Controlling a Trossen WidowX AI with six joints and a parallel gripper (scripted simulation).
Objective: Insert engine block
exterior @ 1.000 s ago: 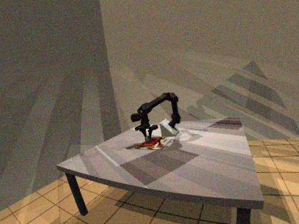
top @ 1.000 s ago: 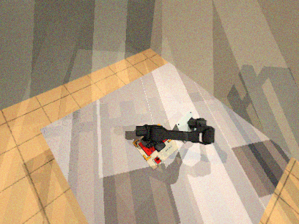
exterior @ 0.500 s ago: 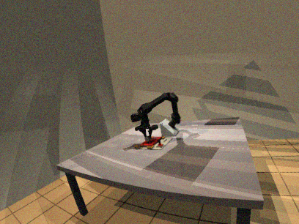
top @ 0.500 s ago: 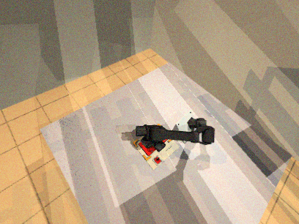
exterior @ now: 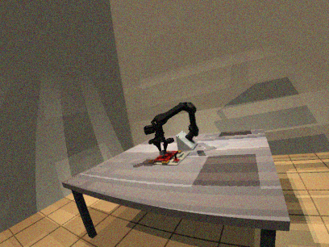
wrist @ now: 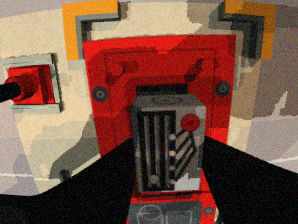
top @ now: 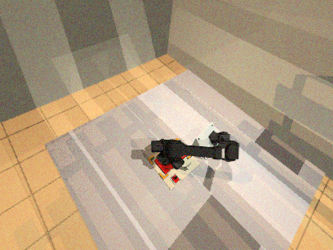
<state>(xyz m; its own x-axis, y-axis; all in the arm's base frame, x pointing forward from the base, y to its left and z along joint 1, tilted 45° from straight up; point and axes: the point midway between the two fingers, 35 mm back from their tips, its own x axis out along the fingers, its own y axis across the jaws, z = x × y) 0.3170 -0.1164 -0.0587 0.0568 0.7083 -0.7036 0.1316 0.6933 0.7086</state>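
My gripper tip is 10 mm above the engine block.
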